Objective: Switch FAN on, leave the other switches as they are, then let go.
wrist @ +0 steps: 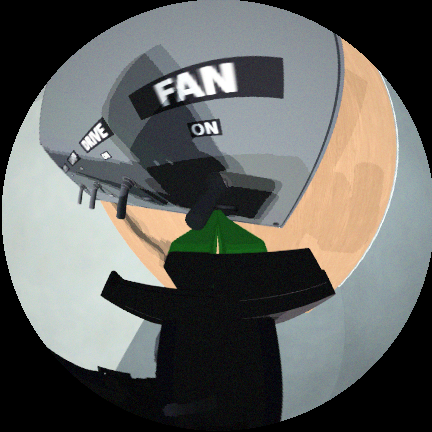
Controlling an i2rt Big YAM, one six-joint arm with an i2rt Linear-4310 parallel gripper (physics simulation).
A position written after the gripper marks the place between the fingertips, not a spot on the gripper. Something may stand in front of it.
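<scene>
A fan switch (197, 216) is visible in the scene, and so is the gripper (217, 214).
</scene>
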